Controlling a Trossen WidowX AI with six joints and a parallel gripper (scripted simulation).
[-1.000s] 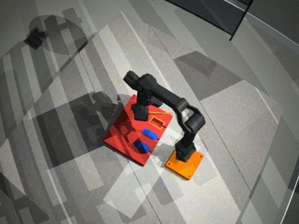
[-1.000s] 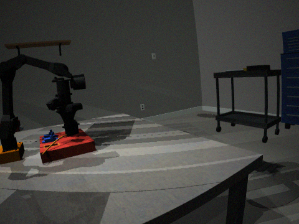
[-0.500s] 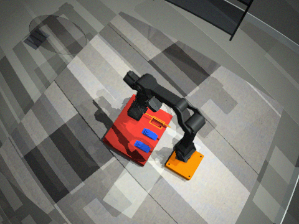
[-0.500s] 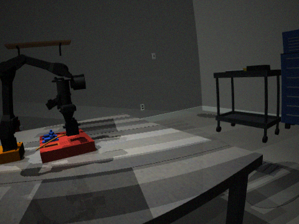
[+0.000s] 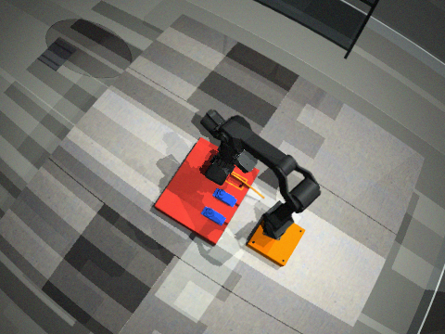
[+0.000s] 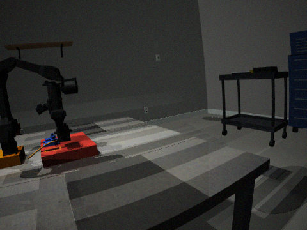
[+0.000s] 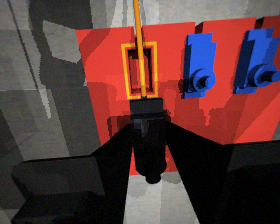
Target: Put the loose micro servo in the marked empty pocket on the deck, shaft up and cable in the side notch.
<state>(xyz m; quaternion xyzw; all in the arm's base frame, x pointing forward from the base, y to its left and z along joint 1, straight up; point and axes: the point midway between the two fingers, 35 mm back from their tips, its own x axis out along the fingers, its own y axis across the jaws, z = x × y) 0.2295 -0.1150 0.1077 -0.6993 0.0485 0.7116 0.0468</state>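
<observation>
Now: gripper tip 100 mm above the red deck, 70 mm to the right of it and 70 mm short of it.
</observation>
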